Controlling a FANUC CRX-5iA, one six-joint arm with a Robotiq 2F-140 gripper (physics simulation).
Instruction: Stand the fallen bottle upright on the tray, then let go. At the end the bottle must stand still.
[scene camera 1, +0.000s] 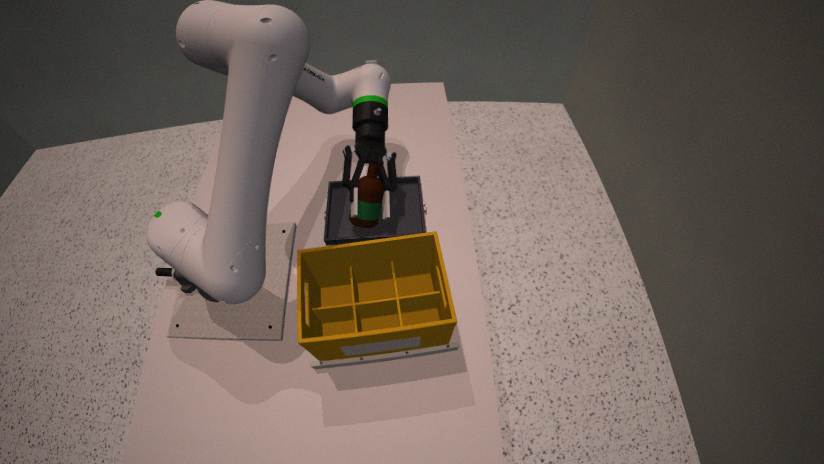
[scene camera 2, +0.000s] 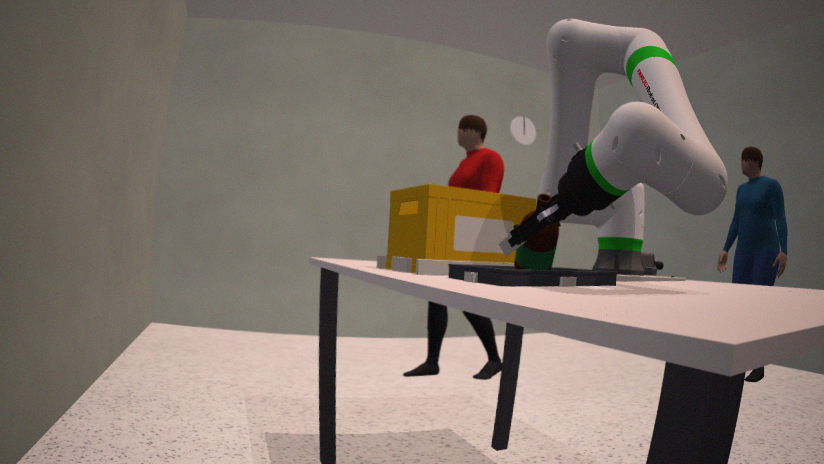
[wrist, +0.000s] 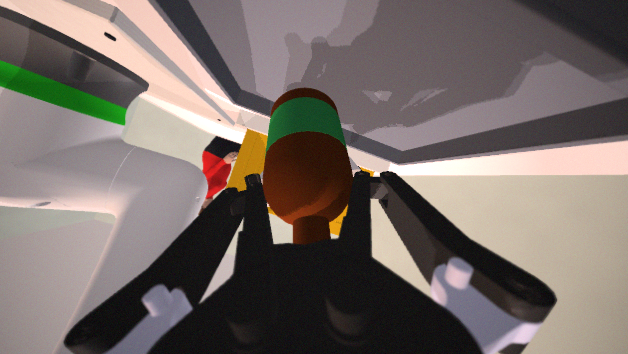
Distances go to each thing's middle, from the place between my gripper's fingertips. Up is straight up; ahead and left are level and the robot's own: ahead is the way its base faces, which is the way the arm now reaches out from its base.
Labels:
Right now the brown bottle (scene camera 2: 537, 253) is 5 cm to the left of my hand and 1 cm behind it. Round my hand: yellow crate (scene camera 1: 387, 295) 22 cm to the right, 3 cm ahead, 1 cm above; then dark grey tray (scene camera 1: 406, 208) 7 cm to the left, 6 cm below.

